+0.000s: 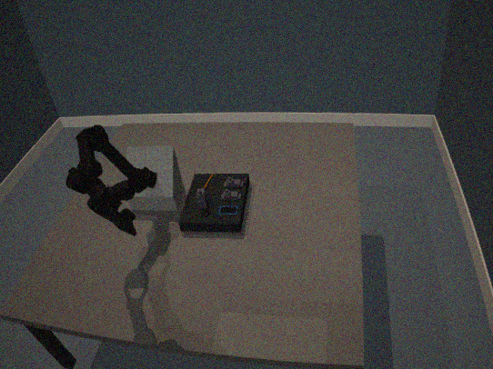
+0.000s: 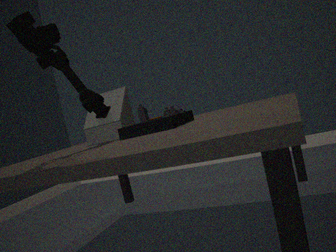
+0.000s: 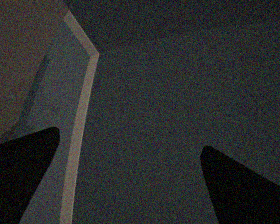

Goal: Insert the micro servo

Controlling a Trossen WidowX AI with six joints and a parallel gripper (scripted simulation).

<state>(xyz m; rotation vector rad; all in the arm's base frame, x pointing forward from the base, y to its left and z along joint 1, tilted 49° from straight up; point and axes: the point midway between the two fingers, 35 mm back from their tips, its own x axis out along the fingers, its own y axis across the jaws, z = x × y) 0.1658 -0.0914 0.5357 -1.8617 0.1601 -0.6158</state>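
The dark deck is 510 mm to the left of my gripper tip, 360 mm below it and 20 mm behind it.
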